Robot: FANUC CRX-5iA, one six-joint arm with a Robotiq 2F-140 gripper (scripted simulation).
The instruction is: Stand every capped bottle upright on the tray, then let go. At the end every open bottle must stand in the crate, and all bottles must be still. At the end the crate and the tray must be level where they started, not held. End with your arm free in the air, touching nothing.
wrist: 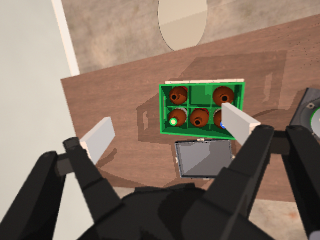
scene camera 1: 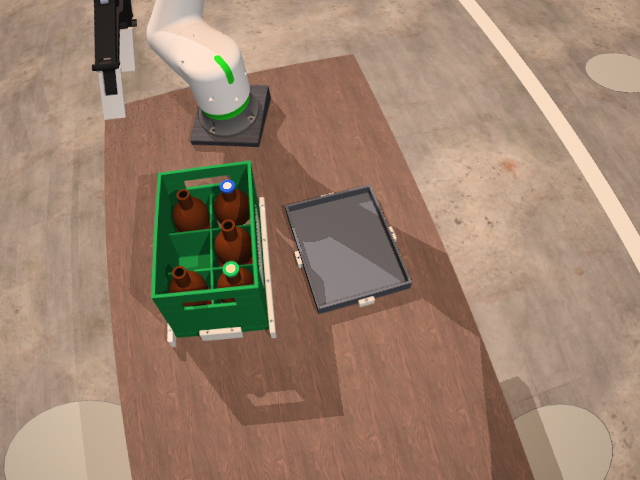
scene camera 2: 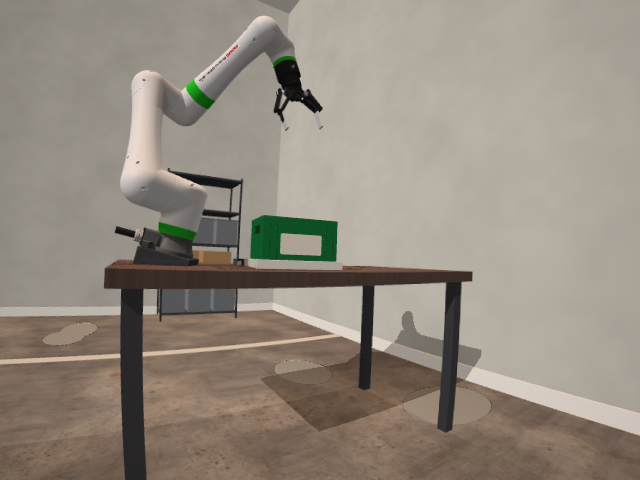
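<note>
The gripper: visible, also in the wrist view and scene camera 2. A grey tray, a green crate: visible.
</note>
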